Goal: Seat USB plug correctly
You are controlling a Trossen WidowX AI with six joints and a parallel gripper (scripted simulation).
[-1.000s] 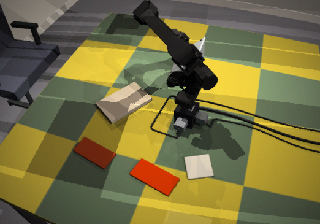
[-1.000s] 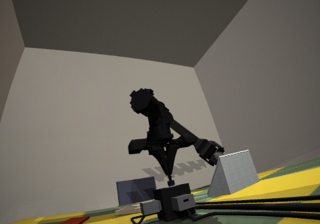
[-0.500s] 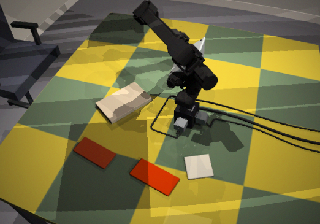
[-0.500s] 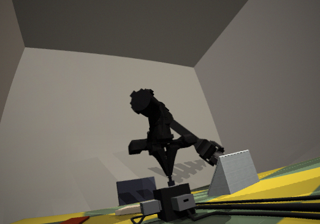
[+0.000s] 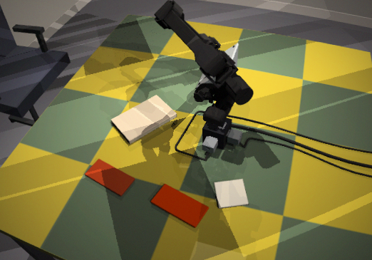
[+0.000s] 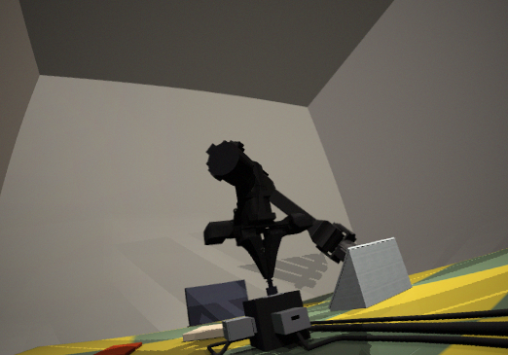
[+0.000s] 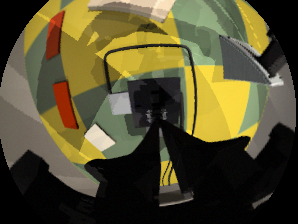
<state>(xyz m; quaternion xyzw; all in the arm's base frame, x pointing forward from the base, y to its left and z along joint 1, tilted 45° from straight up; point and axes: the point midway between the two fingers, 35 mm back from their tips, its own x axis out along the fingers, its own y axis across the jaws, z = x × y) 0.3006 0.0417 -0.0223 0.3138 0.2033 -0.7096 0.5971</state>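
My gripper tip is now 20 mm above the dark USB plug. The rest, counted from my gripper tip: beige notebook: 290 mm to the right, 100 mm below, 40 mm behind.
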